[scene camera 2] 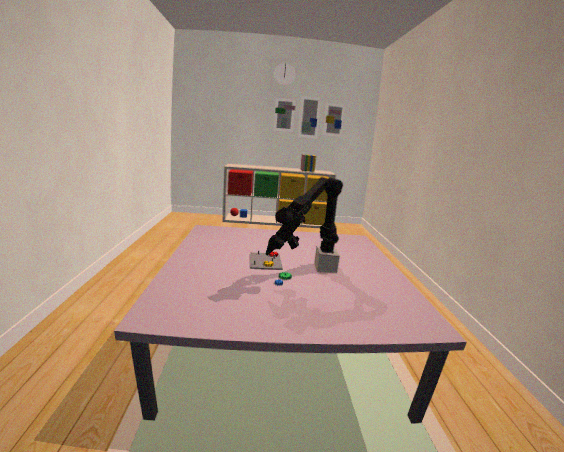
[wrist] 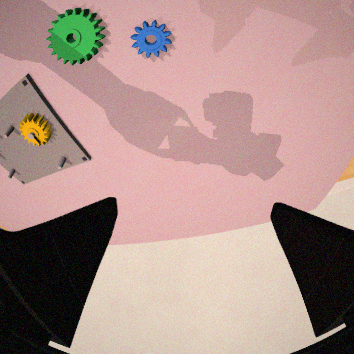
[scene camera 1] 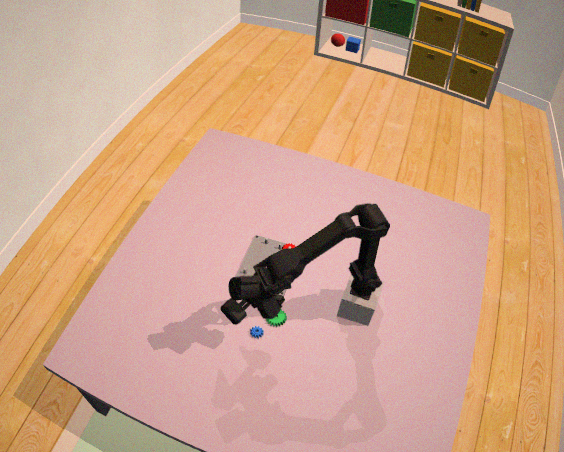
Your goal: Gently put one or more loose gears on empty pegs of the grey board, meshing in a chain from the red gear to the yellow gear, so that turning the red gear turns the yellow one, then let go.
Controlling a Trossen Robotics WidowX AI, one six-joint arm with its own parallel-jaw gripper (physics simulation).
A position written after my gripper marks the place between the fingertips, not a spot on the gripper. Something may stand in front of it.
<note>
My gripper [scene camera 1: 236, 302] is open, holding nothing. Also in view: a blue gear [wrist: 141, 42]. A green gear [wrist: 86, 29] rests on the table. Also in view: a yellow gear [wrist: 30, 123] and a grey board [scene camera 1: 258, 251].
My gripper is seen too in the wrist view [wrist: 198, 208]. The grey board also shows in the wrist view [wrist: 32, 162].
</note>
